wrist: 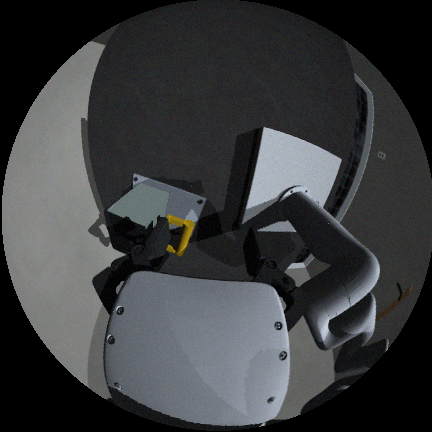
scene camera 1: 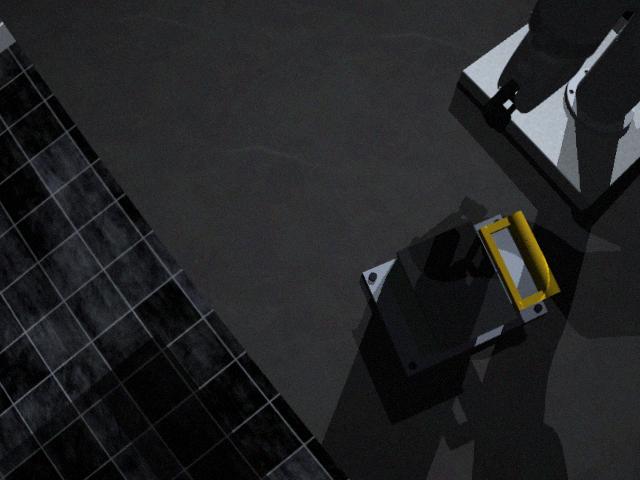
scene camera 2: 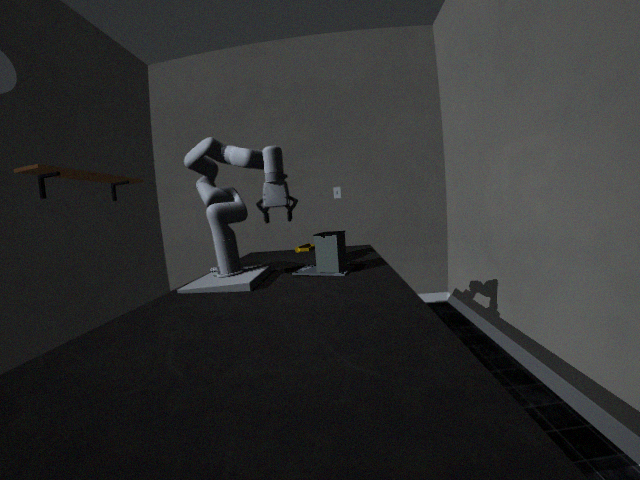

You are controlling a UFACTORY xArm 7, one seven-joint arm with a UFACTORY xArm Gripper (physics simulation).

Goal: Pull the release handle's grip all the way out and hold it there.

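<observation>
The release handle's yellow grip (scene camera 1: 534, 253) (scene camera 2: 304, 248) (wrist: 185, 237) is a rectangular loop on the side of the box that faces the robot's base. The grey-green box (scene camera 1: 454, 304) (scene camera 2: 326, 254) (wrist: 142, 204) stands upright on a light mounting plate (scene camera 1: 378, 275) (scene camera 2: 305, 271) (wrist: 186, 201). How far out the grip stands is unclear. My gripper (scene camera 1: 497, 116) (scene camera 2: 278, 220) (wrist: 207, 232) is open and empty, pointing down. In scene camera 2 it hangs above the grip and to its left, apart from it. In the wrist view one finger overlaps the box and lies left of the grip's outer bar.
The arm's thick white base slab (scene camera 1: 542, 139) (scene camera 2: 214, 284) (wrist: 295, 155) stands near the box on the dark table (scene camera 1: 232, 206) (scene camera 2: 284, 361) (wrist: 215, 85). A wooden shelf (scene camera 2: 77, 174) is on the left wall. Tiled floor (scene camera 1: 103, 248) lies beyond the table edge.
</observation>
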